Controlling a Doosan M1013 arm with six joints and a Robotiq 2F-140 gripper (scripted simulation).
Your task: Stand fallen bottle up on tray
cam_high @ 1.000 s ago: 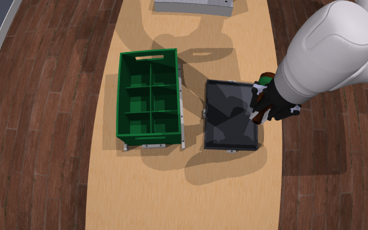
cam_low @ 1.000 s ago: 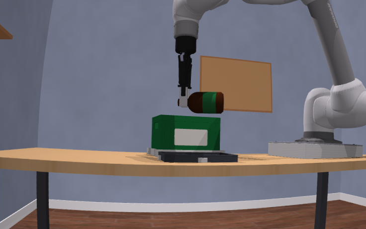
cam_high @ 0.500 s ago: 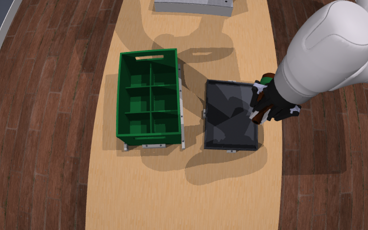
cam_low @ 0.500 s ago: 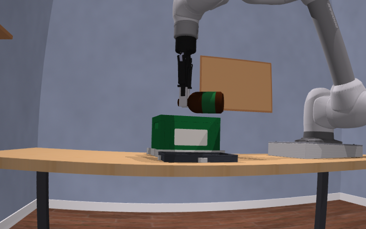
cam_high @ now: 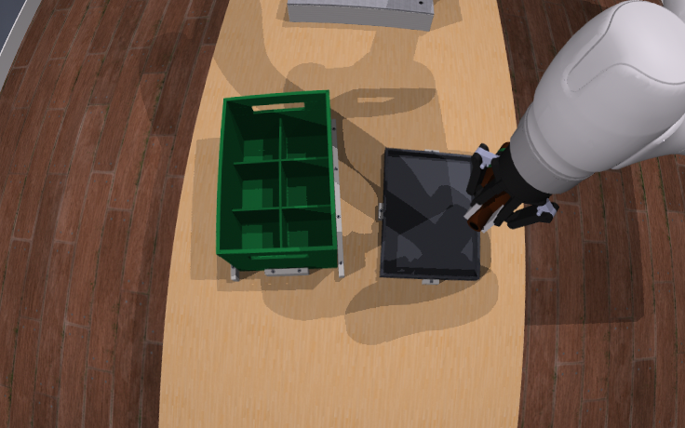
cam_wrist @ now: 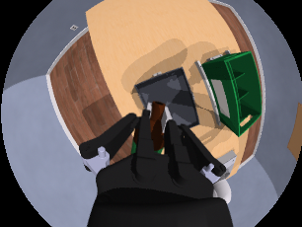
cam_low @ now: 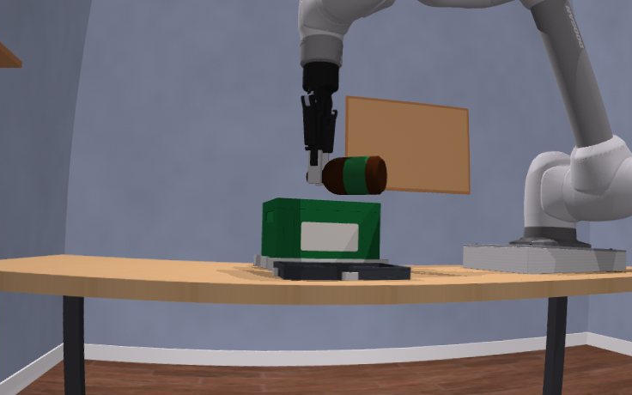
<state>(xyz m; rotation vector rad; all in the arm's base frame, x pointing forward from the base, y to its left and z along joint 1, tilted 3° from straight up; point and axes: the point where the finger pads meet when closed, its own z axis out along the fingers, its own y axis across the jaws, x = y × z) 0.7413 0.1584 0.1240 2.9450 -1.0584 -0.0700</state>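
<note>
My gripper is now 40 mm past the brown bottle, 30 mm to the right of it and 20 mm above it. From my hand the other things lie so: dark tray (210 mm below, 60 mm behind, 40 mm to the right); then green crate (320 mm to the right, 140 mm below, 90 mm behind).
</note>
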